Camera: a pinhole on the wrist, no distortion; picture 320 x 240 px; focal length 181.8 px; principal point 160.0 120.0 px. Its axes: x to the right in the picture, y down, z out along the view. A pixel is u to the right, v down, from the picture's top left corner.
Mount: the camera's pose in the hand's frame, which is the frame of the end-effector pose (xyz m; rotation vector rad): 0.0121 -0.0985 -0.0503 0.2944 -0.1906 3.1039
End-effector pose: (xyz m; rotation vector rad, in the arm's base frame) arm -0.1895 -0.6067 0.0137 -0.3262 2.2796 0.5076
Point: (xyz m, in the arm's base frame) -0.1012 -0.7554 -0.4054
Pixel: 66.4 185.5
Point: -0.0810 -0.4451 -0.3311
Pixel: 127.3 47.8
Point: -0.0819 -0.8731 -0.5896
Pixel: 45.4 224.7
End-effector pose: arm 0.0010 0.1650 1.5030 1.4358 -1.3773 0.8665
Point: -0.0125 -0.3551 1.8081
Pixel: 33.4 51.7
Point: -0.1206 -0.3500 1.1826
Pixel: 246.4 55.5
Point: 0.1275 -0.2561 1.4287
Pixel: 166.1 123.1
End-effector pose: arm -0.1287 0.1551 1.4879 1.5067 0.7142 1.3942
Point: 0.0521 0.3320 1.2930
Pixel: outside the picture
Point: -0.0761 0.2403 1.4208
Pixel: 94.8 107.9
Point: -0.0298 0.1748 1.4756
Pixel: 171.9 11.0
